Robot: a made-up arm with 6 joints.
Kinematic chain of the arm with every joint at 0, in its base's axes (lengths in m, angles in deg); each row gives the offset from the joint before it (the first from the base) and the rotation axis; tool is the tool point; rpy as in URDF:
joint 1: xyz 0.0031 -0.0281 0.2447 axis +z
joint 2: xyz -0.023 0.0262 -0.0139 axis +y
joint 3: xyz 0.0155 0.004 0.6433 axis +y
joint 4: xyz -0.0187 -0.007 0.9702 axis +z
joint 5: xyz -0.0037 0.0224 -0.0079 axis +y
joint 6: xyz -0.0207 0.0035 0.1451 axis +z
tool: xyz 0.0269 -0.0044 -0.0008 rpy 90 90 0
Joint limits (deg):
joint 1: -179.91..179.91
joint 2: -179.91..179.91
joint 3: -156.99..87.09
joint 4: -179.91..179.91
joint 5: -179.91..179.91
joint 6: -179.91..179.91
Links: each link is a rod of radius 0.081 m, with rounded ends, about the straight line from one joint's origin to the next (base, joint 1, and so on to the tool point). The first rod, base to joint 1, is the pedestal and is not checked.
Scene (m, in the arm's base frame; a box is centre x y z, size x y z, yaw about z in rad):
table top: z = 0
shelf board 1: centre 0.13 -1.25 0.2 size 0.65 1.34 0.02 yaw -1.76
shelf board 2: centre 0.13 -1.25 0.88 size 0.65 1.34 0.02 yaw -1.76
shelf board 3: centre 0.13 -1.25 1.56 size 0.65 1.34 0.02 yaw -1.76
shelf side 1: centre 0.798 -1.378 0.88 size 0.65 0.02 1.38 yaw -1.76
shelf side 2: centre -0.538 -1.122 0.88 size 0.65 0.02 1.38 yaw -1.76
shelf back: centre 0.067 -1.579 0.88 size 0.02 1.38 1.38 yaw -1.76
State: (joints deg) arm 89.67 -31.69 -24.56 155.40 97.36 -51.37
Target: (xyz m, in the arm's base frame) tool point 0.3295 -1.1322 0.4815
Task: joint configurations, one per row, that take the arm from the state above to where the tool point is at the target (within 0.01 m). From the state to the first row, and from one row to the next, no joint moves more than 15 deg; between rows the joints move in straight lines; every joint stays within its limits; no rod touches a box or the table.
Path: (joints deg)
1: 95.62 -21.97 -37.07 146.62 108.63 -57.37
2: 101.56 -12.26 -49.58 137.85 119.90 -63.36
3: 107.51 -2.54 -62.08 129.07 131.17 -69.36
4: 113.46 7.18 -74.59 120.29 142.45 -75.36
5: 117.56 6.10 -86.65 134.90 135.36 -65.80
6: 121.67 5.02 -98.71 149.51 128.27 -56.25
7: 125.77 3.94 -110.78 164.12 121.18 -46.69
8: 120.43 -5.77 -99.55 162.80 117.48 -47.42
9: 115.10 -15.48 -88.33 161.49 113.78 -48.15
10: 109.76 -25.19 -77.10 160.17 110.07 -48.87

